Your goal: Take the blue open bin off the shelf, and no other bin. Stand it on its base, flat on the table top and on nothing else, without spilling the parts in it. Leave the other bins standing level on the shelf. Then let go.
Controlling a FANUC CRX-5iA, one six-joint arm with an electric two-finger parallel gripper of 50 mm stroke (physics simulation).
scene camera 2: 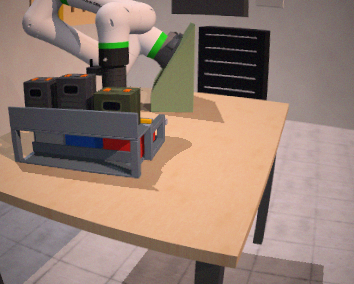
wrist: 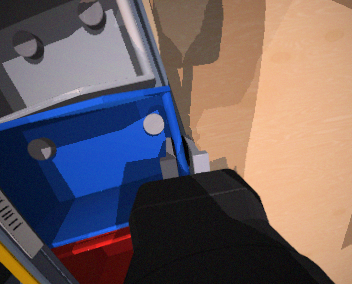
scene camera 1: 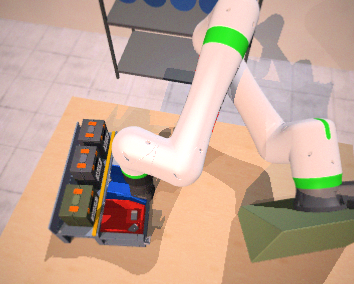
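Where they show: gripper, fingertip midpoint: (wrist: pixel 178 145); arm's base, link origin: (scene camera 2: pixel 172 54) (scene camera 1: pixel 321 205).
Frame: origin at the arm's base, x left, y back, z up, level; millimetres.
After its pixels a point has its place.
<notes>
The blue open bin (scene camera 1: pixel 118 183) @(z -190, x -85, y -633 mm) (scene camera 2: pixel 84 141) @(z -163, x -54, y -690 mm) (wrist: pixel 100 167) @(z -190, x -51, y -624 mm) is in the row on the shelf (scene camera 1: pixel 122 240) @(z -130, x 127, y -566 mm) (scene camera 2: pixel 70 120) @(z -74, x -38, y -781 mm) (wrist: pixel 156 57) @(z -193, x -150, y -522 mm), between the grey bin (wrist: pixel 90 55) @(z -200, x -172, y -589 mm) and the red bin (scene camera 1: pixel 119 212) @(z -200, x 18, y -610 mm) (scene camera 2: pixel 116 144) @(z -161, x 44, y -689 mm) (wrist: pixel 100 255) @(z -189, x 83, y -684 mm). In the wrist view its front wall overlaps the shelf's front rail; whether its base is raised cannot be told. Two round parts (wrist: pixel 153 124) @(z -187, x -84, y -545 mm) (wrist: pixel 41 149) @(z -178, x -93, y -669 mm) show inside it. My gripper (wrist: pixel 178 145) @(z -180, x -55, y -525 mm) is shut on its front wall, one finger inside and one outside. The fingertips are hidden in both scene views.
Two dark boxes (scene camera 1: pixel 93 131) @(z 14, x -167, y -700 mm) (scene camera 1: pixel 86 162) @(z 23, x -50, y -689 mm) (scene camera 2: pixel 40 92) @(z -15, x -155, y -745 mm) (scene camera 2: pixel 75 90) @(z -9, x -47, y -734 mm) and a green box (scene camera 1: pixel 79 206) @(z -12, x 74, y -685 mm) (scene camera 2: pixel 117 102) @(z -32, x 74, y -739 mm) stand behind a yellow bar (scene camera 1: pixel 104 195) @(z -98, x 5, y -652 mm) on the shelf's far side. The arm's base is on a green wedge stand (scene camera 1: pixel 300 235) @(z 74, x 115, y -94 mm) (scene camera 2: pixel 180 85) @(z -101, x 83, y -170 mm) on the table (scene camera 2: pixel 215 165) @(z -209, x 301, y -638 mm).
</notes>
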